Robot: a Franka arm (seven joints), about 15 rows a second.
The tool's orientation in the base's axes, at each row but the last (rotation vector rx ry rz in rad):
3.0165 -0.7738 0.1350
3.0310 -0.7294 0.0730
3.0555 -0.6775 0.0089
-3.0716 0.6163 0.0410
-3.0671 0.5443 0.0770
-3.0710 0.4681 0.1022
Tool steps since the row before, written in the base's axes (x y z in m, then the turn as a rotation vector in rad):
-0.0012 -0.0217 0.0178 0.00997 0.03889 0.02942
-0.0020 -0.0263 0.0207 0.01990 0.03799 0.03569
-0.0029 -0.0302 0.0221 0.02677 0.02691 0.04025
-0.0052 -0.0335 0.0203 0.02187 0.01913 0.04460
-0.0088 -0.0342 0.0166 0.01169 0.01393 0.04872
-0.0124 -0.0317 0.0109 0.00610 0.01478 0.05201
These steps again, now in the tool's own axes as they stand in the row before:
0.0110 0.0196 -0.0168 -0.00729 -0.03882 -0.03028
0.0112 0.0246 -0.0199 0.00227 -0.04247 -0.03612
0.0103 0.0288 -0.0217 0.01321 -0.03528 -0.04051
0.0076 0.0328 -0.0206 0.01158 -0.02623 -0.04485
0.0026 0.0349 -0.0173 0.00359 -0.01791 -0.04869
-0.0032 0.0337 -0.0115 -0.00221 -0.01713 -0.05160

